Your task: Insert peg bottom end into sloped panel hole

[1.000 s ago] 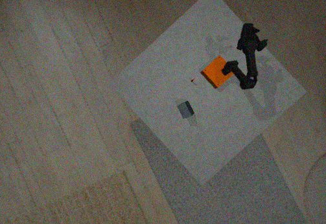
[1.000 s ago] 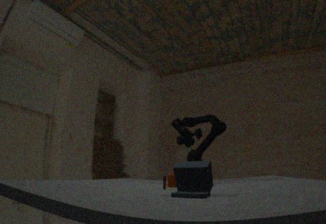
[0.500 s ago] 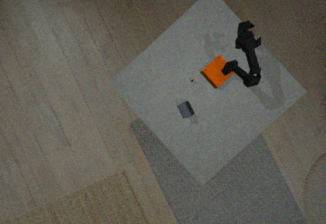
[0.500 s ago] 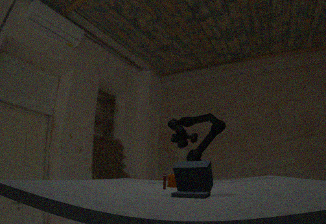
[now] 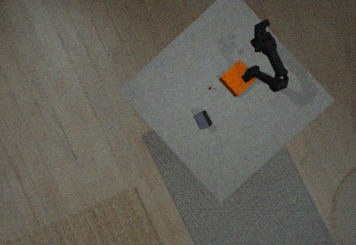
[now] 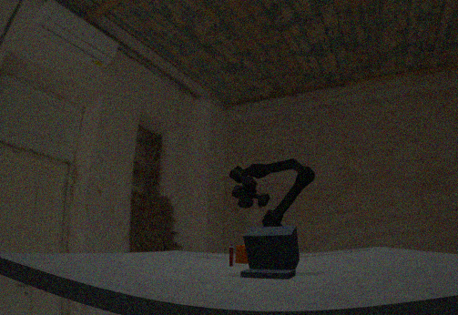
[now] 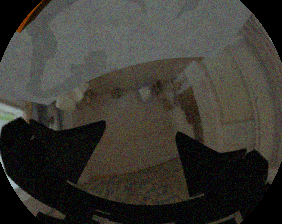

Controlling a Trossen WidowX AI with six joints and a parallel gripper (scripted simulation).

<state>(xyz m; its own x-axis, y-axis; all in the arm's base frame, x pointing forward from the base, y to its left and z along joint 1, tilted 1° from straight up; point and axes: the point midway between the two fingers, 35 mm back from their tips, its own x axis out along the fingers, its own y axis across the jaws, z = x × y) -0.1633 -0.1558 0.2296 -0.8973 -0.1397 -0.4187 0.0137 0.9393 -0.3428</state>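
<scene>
Right now my gripper tip is 470 mm short of the red peg, 60 mm to the right of it and 230 mm above it. Also, from my gripper tip: grey sloped panel block (670 mm ahead, 240 mm to the left, 210 mm below).
</scene>
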